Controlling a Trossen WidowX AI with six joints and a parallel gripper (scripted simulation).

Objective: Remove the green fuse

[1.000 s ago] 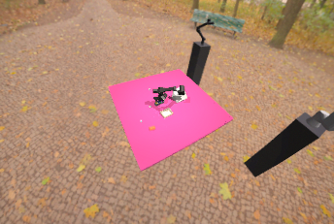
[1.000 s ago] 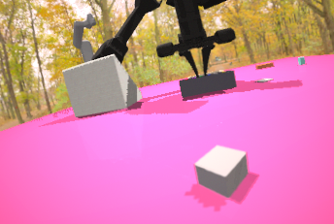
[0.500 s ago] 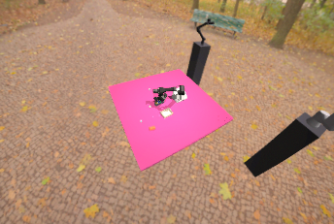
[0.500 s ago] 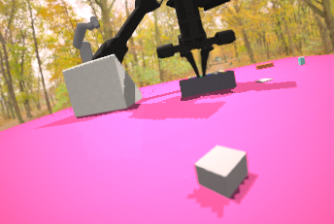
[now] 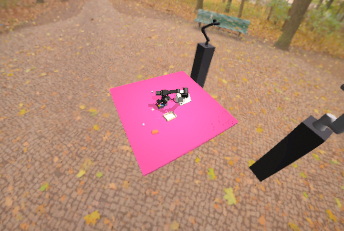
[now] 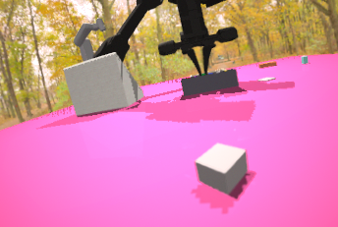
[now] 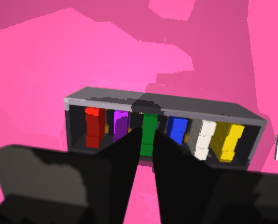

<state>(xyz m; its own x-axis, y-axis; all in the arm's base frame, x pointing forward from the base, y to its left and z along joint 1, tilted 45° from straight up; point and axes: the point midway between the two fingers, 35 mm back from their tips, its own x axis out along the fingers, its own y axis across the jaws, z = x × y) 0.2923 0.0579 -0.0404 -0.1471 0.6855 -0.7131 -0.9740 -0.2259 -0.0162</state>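
Right now the purple fuse is 20 mm behind my gripper tip and 10 mm below it. Also, from my gripper tip: white fuse: 40 mm ahead, 10 mm to the left, 10 mm below; green fuse: 10 mm below; blue fuse: 20 mm ahead, 10 mm below.
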